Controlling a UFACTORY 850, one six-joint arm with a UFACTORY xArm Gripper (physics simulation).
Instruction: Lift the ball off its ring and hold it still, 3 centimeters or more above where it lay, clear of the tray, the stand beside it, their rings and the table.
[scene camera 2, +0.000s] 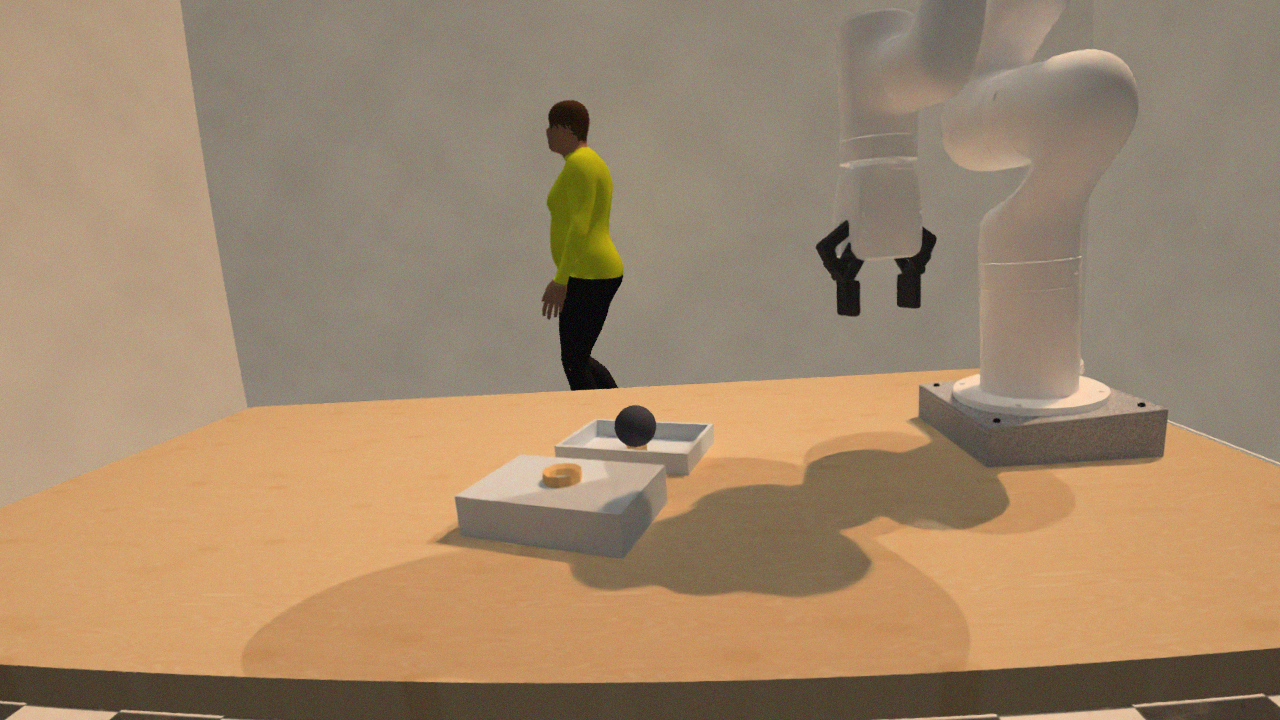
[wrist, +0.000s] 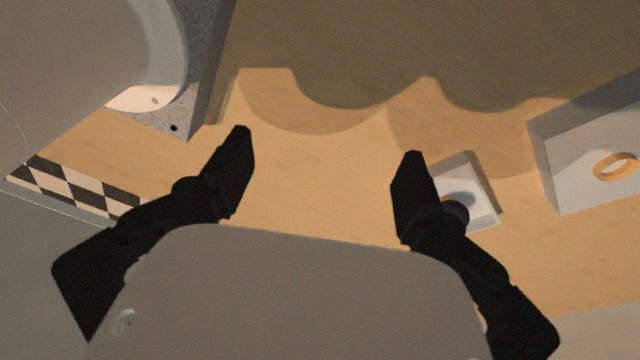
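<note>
The dark ball (scene camera 2: 635, 426) (wrist: 457, 215) rests on its ring (scene camera 2: 637, 446) in the shallow white tray (scene camera 2: 626, 459) (wrist: 484, 220). In the wrist view the right finger hides part of the ball and the tray. The light grey stand (scene camera 2: 537, 522) (wrist: 575, 195) is beside the tray, with an empty orange ring (scene camera 2: 562, 480) (wrist: 602, 175) on top. My gripper (scene camera 2: 878, 300) (wrist: 325, 157) is open and empty, pointing down. It hangs high above the table, to the right of the tray in the scene view, well apart from the ball.
The robot's base plate (scene camera 2: 1074, 440) (wrist: 192, 112) stands at the right rear of the wooden table (scene camera 2: 268, 501) (wrist: 310, 190). The arm's shadow falls across the table right of the stand. A person (scene camera 2: 583, 214) in a yellow top is behind the table.
</note>
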